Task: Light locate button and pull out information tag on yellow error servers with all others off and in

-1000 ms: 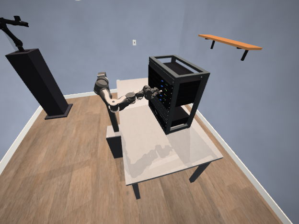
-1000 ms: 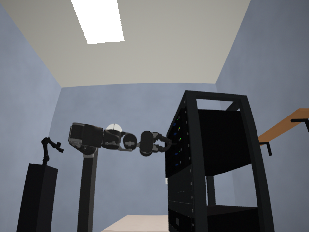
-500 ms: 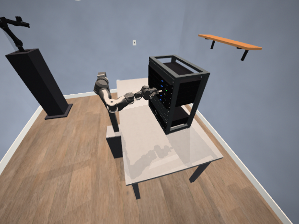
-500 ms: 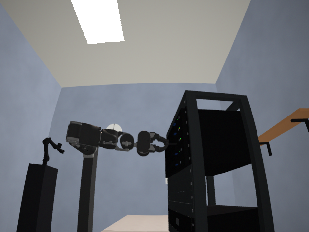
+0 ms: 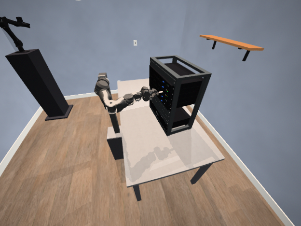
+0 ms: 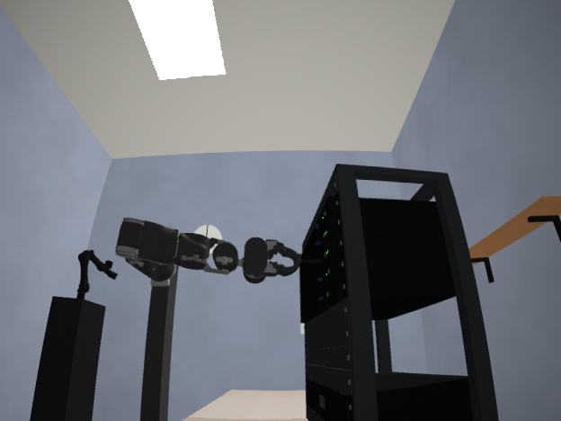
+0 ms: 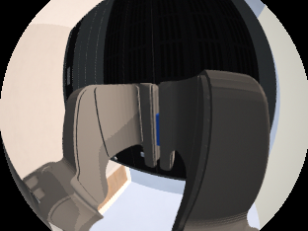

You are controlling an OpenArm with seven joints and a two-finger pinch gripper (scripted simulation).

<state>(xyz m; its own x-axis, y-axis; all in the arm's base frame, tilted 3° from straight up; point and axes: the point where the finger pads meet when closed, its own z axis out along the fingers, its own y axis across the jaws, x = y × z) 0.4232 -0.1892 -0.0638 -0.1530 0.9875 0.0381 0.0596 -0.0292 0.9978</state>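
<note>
Right now the locate button is 60 mm ahead of my hand, 40 mm to the right of it and 40 mm above it. Also, from my hand: information tag 90 mm ahead, 10 mm to the left, 40 mm above.
</note>
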